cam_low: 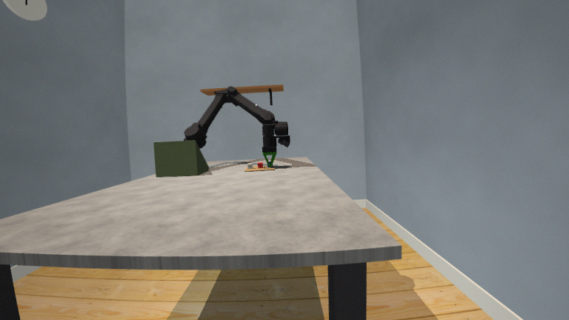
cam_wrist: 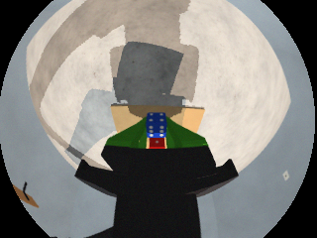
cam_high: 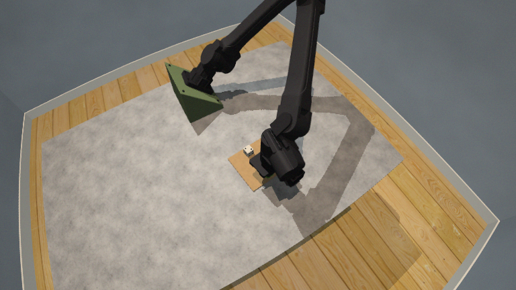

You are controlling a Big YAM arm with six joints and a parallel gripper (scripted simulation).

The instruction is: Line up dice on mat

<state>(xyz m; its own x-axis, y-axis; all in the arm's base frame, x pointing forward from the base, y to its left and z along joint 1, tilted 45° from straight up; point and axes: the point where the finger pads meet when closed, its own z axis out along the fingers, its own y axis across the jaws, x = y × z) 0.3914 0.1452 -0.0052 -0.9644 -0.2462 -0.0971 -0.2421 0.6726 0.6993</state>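
My hand is right at the blue die. From my hand the other things lie so: red die (5 cm behind, 1 cm to the right); tan mat (5 cm behind, 1 cm to the right, 1 cm below); white die (10 cm behind, 2 cm to the right).
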